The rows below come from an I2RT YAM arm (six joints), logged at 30 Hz.
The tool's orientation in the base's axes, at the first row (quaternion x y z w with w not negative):
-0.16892 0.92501 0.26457 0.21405
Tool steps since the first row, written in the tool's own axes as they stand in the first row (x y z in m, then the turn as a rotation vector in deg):
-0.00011 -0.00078 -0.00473 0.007 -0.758 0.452
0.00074 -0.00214 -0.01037 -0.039 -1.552 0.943
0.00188 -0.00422 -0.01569 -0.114 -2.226 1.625
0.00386 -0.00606 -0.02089 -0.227 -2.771 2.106
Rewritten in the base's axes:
-0.00102 -0.00326 0.00336 0.455 -0.356 -0.667
-0.00290 -0.00769 0.00672 0.983 -0.709 -1.353
-0.00461 -0.01258 0.00938 1.543 -0.852 -2.122
-0.00711 -0.01737 0.01165 2.019 -0.997 -2.664

